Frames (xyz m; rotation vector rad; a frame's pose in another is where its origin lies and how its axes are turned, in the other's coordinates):
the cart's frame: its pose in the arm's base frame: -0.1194 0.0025 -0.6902 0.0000 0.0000 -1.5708
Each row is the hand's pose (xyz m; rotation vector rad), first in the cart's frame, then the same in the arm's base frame.
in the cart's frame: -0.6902 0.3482 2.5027 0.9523 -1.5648 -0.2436
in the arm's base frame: 0.2288 0.6927 1.8125 -0.4841 -1.9892 -1.2954
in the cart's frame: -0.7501 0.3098 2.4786 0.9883 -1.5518 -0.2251
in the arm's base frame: 0.1904 0.7526 1.7884 -0.4440 -2.0016 -1.2740
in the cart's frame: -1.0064 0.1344 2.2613 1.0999 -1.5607 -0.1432
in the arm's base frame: 0.0150 1.0089 1.5711 -0.3581 -2.0673 -1.1588
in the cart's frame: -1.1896 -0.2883 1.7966 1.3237 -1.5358 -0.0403
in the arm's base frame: -0.4077 1.1921 1.1064 -0.1617 -2.1802 -0.9933
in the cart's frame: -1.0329 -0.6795 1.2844 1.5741 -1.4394 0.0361
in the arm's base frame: -0.7989 1.0354 0.5942 0.1012 -2.2632 -0.8568
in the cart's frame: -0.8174 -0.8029 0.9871 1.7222 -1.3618 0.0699
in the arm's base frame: -0.9223 0.8199 0.2969 0.2686 -2.2988 -0.7847
